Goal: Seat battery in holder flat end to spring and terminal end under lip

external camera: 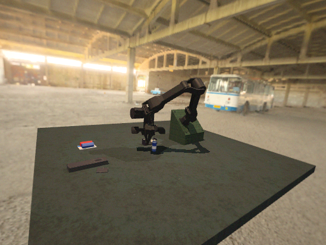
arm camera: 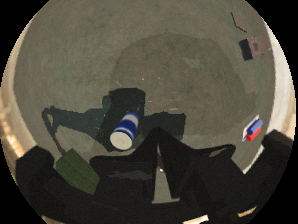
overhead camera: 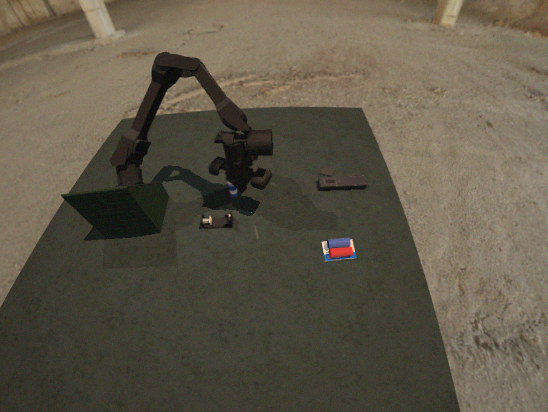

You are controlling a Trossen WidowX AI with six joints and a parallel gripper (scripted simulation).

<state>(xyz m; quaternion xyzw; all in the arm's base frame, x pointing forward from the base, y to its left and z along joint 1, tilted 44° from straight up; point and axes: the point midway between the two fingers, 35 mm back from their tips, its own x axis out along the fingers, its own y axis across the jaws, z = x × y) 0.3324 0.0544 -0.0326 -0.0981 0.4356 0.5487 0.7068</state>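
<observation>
Right now the battery is 30 mm behind my gripper tip, 20 mm to the left of it and 10 mm below it. Round my gripper tip: dark piece 300 mm ahead, 80 mm to the left, 40 mm below; long black bar 340 mm ahead, 10 mm to the left, 20 mm below; white tray 260 mm ahead, 230 mm to the right, 30 mm below.
</observation>
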